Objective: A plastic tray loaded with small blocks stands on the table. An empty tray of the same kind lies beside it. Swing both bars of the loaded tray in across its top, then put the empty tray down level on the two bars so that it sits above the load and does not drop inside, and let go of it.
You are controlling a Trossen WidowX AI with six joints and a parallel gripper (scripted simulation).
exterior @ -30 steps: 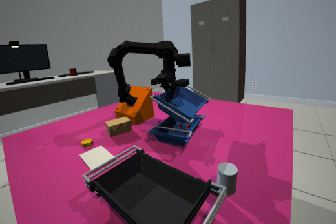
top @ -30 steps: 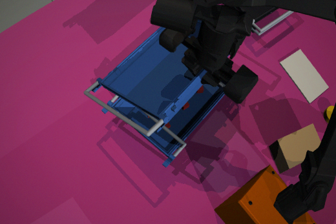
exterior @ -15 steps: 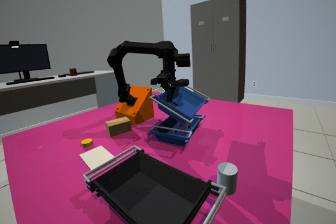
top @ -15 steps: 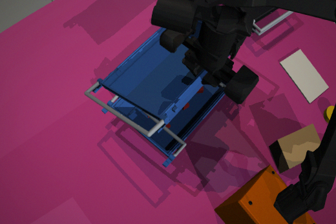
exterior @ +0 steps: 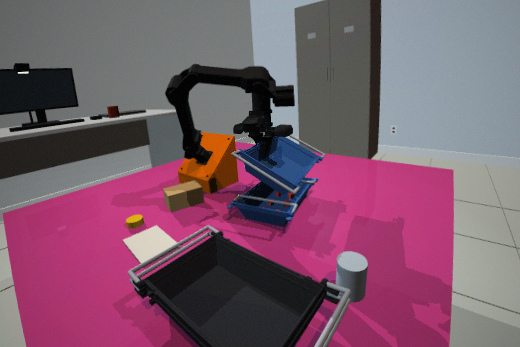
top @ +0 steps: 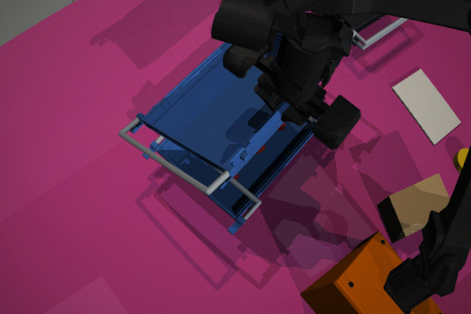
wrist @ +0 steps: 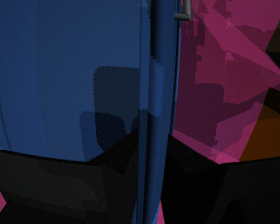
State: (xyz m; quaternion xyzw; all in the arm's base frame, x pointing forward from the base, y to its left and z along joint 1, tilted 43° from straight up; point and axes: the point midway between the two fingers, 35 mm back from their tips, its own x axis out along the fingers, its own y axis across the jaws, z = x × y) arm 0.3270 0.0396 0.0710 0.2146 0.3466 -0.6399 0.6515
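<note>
Right now my gripper tip is 8 cm short of the blue tray and 1 cm to the right of it. From my gripper tip the other things lie so: white card: 35 cm to the right, 17 cm below, 13 cm behind; grey cylinder: 35 cm ahead, 22 cm to the right, 14 cm below; cardboard box: 26 cm behind, 15 cm to the right, 14 cm below.
</note>
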